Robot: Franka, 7 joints.
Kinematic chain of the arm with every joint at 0, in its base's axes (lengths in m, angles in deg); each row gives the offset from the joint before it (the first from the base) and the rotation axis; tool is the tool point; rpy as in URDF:
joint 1: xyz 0 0 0.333 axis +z
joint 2: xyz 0 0 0 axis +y
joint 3: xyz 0 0 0.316 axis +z
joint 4: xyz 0.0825 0 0 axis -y
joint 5: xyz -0.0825 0 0.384 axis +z
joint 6: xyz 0 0 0 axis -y
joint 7: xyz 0.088 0 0 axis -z
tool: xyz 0 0 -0.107 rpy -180 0 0
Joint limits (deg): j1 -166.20..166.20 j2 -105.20..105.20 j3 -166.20..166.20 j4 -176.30..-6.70 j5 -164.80..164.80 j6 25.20..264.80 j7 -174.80..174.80
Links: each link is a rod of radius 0.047 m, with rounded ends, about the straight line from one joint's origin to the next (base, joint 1, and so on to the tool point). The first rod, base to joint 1, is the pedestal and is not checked.
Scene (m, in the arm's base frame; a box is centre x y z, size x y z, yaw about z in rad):
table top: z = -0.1
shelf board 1: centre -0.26 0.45 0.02 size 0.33 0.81 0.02 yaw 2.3
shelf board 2: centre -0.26 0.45 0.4 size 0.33 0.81 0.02 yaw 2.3
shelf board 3: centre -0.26 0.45 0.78 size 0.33 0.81 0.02 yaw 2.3
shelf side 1: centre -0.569 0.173 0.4 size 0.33 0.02 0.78 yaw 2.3
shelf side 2: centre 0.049 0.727 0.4 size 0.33 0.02 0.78 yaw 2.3
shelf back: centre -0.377 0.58 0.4 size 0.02 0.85 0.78 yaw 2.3
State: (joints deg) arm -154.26 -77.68 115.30 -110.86 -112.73 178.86 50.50
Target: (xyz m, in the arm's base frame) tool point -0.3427 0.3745 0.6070
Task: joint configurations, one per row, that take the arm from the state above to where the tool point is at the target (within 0.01 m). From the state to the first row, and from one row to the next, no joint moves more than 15 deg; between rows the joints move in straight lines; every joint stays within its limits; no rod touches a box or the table.
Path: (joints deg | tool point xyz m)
1: -142.60 -63.66 120.53 -114.19 -114.29 186.54 50.50 | 0.4889 -0.1511 0.0879
2: -130.94 -49.65 125.75 -117.51 -115.86 194.22 50.50 | 0.4959 0.0277 0.1278
3: -119.28 -35.63 130.98 -120.84 -117.42 201.90 50.50 | 0.4452 0.1934 0.1887
4: -107.62 -21.62 136.20 -124.17 -118.98 209.57 50.50 | 0.3445 0.3198 0.2664
5: -95.96 -7.60 141.43 -127.50 -120.55 217.25 50.50 | 0.2131 0.3877 0.3531
6: -84.30 6.41 146.65 -130.82 -122.11 224.93 50.50 | 0.0782 0.3897 0.4392
7: -72.64 20.43 151.88 -134.15 -123.67 232.61 50.50 | -0.0335 0.3328 0.5149
8: -60.98 34.45 157.10 -137.48 -125.24 240.29 50.50 | -0.1020 0.2360 0.5724
9: -49.32 48.46 162.33 -140.81 -126.80 247.97 50.50 | -0.1195 0.1247 0.6070
10: -49.05 36.65 163.30 -131.37 -121.96 240.30 50.50 | -0.1711 0.1856 0.6271
11: -48.79 24.85 164.27 -121.94 -117.12 232.64 50.50 | -0.2266 0.2492 0.6344
12: -48.52 13.04 165.23 -112.50 -112.28 224.97 50.50 | -0.2845 0.3131 0.6278
13: -48.26 1.23 166.20 -103.06 -107.43 217.31 50.50 | -0.3427 0.3745 0.6070

